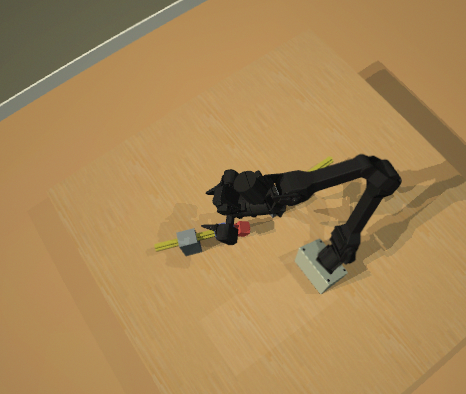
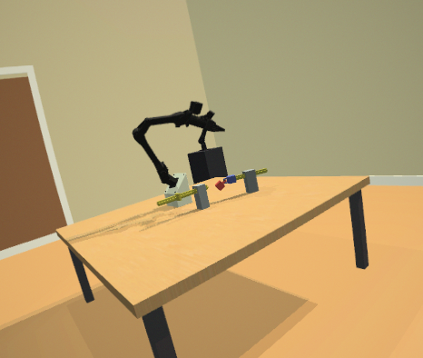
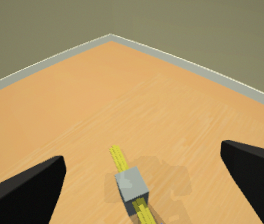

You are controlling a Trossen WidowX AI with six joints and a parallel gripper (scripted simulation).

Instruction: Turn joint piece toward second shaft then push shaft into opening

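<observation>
Right now my gripper tip is 29 cm above the red joint piece, 9 cm to the left of it and 3 cm past it.
</observation>
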